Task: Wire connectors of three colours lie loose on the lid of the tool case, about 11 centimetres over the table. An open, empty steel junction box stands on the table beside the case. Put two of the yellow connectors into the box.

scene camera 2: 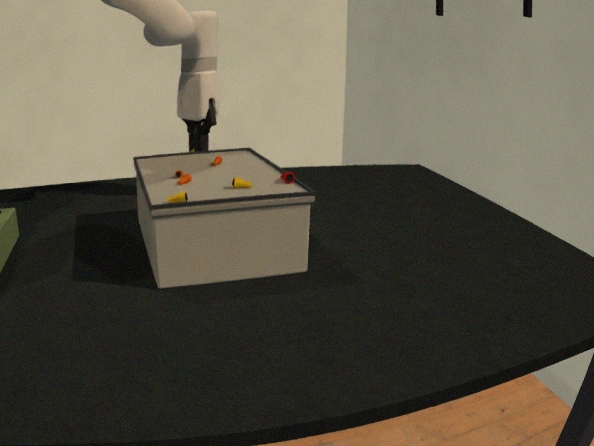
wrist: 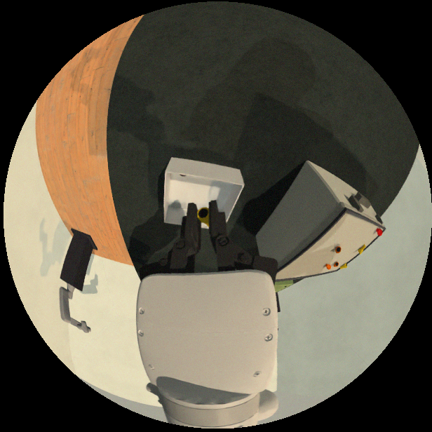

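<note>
You'd see the gripper (scene camera 2: 198,151), (wrist: 204,210) here, and there's a tool case (scene camera 2: 221,234), (wrist: 319,212) as well. There's also a steel junction box (wrist: 186,181).
</note>
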